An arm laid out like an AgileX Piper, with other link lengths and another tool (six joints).
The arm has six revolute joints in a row. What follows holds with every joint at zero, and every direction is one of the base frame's. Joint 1 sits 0.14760 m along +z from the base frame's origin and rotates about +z. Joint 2 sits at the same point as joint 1 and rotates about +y. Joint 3 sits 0.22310 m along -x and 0.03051 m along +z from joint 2 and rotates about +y. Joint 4 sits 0.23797 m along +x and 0.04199 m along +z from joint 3 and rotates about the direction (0.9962, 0, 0.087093). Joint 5 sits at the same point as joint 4 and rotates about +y. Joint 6 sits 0.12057 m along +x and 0.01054 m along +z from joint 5 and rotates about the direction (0.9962, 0, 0.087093). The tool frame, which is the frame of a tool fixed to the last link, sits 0.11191 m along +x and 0.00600 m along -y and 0.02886 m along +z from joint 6; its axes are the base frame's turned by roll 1.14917, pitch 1.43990 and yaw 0.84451 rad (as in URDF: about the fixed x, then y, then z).
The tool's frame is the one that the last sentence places.
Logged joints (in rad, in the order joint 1, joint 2, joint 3, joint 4, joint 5, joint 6), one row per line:
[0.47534, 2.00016, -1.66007, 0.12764, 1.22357, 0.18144]
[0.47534, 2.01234, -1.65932, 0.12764, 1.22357, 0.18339]
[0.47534, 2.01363, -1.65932, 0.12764, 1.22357, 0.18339]
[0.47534, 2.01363, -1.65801, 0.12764, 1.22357, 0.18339]
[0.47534, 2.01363, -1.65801, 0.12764, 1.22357, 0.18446]
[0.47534, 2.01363, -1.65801, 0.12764, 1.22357, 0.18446]
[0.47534, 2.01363, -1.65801, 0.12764, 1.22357, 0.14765]
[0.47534, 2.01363, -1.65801, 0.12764, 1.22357, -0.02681]
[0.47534, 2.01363, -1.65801, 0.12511, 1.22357, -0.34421]
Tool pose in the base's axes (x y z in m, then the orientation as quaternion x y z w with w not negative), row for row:
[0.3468, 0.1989, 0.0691, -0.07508, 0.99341, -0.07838, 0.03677]
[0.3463, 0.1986, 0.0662, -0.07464, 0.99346, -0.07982, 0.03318]
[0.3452, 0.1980, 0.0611, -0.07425, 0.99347, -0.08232, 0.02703]
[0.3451, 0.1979, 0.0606, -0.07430, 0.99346, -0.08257, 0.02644]
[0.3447, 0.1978, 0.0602, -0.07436, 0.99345, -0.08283, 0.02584]
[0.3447, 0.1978, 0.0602, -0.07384, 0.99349, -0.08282, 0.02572]
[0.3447, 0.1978, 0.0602, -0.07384, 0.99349, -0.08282, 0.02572]
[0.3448, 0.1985, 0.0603, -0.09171, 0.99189, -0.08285, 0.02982]
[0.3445, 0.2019, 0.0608, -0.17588, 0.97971, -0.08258, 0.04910]
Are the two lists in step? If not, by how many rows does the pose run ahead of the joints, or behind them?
The pose runs 1 row behind the joints: the pose in row i belongs to the joints in row i - 1.
